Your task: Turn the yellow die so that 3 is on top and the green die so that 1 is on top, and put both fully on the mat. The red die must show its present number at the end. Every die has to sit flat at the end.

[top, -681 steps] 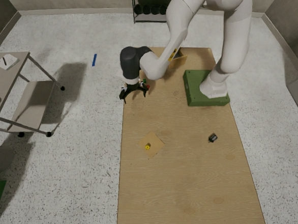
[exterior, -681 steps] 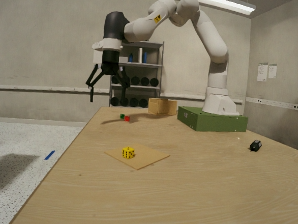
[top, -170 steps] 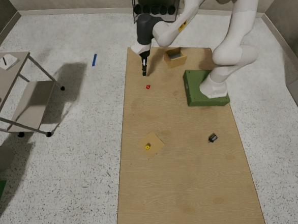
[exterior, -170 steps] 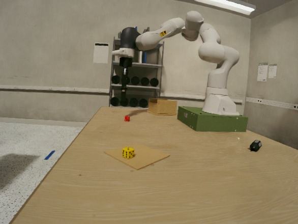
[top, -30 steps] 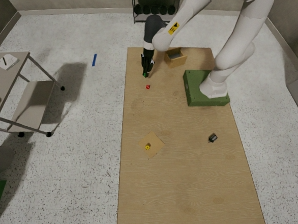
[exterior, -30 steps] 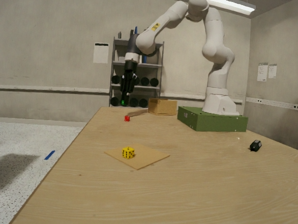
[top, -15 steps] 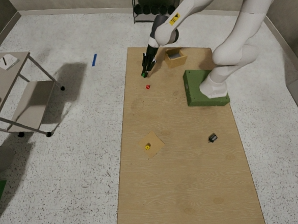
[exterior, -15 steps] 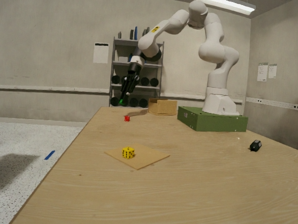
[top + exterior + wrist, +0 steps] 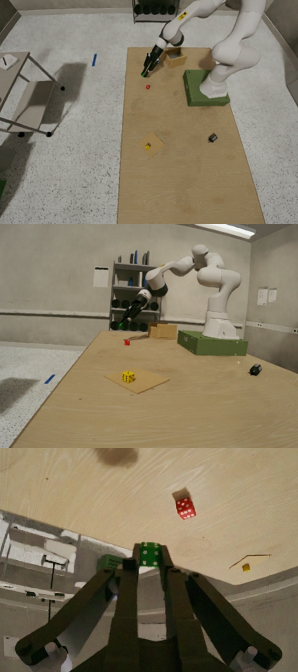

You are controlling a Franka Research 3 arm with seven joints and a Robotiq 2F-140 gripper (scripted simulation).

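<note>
My gripper is now 10 cm above the red die, 7 cm to the right of it and 2 cm past it. The rest, counted from my hand: wooden box: 28 cm behind, 25 cm to the right, 7 cm below; then tan mat: 55 cm to the left, 12 cm below, 6 cm behind; then green die: 2 cm below, 1 cm to the left, 1 cm ahead.
</note>
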